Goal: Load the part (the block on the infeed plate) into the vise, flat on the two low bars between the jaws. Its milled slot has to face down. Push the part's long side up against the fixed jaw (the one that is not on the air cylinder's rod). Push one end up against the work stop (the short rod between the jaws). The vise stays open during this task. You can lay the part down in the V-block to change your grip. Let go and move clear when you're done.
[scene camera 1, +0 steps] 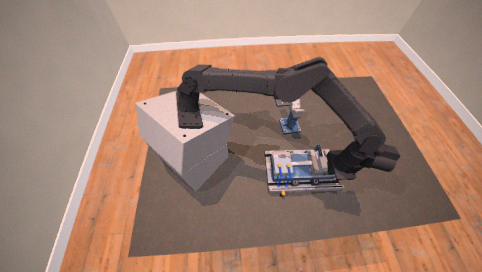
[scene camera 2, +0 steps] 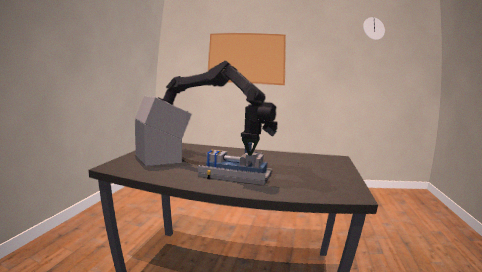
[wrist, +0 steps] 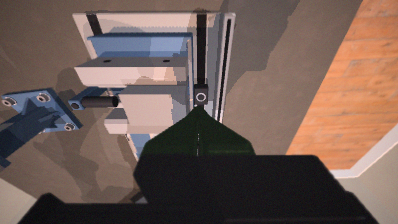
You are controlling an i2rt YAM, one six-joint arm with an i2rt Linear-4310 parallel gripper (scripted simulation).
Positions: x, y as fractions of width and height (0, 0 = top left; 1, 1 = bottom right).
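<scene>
My gripper (wrist: 0.50, 0.50), in sight. Metal block (wrist: 0.36, 0.47), likewise.
</scene>
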